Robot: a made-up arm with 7 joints.
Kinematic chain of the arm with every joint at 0, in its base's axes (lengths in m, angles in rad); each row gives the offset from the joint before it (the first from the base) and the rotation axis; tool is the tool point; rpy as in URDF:
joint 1: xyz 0 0 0.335 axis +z
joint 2: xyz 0 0 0 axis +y
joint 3: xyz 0 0 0.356 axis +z
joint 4: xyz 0.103 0 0 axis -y
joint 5: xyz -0.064 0 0.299 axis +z
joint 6: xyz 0 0 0 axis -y
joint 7: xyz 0.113 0 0 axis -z
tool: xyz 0 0 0 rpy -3.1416 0 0
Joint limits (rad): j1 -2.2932..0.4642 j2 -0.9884..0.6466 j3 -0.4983..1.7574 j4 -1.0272..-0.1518 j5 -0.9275..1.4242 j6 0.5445..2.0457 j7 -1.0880..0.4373
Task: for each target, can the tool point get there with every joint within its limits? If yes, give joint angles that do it. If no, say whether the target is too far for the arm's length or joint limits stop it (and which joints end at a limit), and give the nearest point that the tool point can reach.
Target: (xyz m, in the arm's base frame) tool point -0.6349 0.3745 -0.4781
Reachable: no: too far | nearest point -0.5731 0.3381 0.5089 | short by 0.990 m
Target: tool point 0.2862 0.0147 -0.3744
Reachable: no: joint limits stop it (at a limit: joint 2, joint 4, joint 6) | nearest point 0.6481 0.0333 0.4878 | short by 0.935 m
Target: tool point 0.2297 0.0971 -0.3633
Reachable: no: joint limits stop it (at a limit: joint 2, joint 4, joint 6) | nearest point 0.5978 0.2527 0.4878 | short by 0.940 m
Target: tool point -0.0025 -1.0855 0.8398
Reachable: no: too far | nearest point -0.0016 -0.6909 0.6984 | short by 0.419 m
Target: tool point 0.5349 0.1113 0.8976
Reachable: yes | joints -0.2569 0.4912 0.9666 -0.6396 -0.4776 1.6060 -0.2333
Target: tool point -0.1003 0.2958 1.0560
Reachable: yes | joints -1.5133 -0.7180 -0.3270 -0.5347 0.2115 1.5355 -0.2330
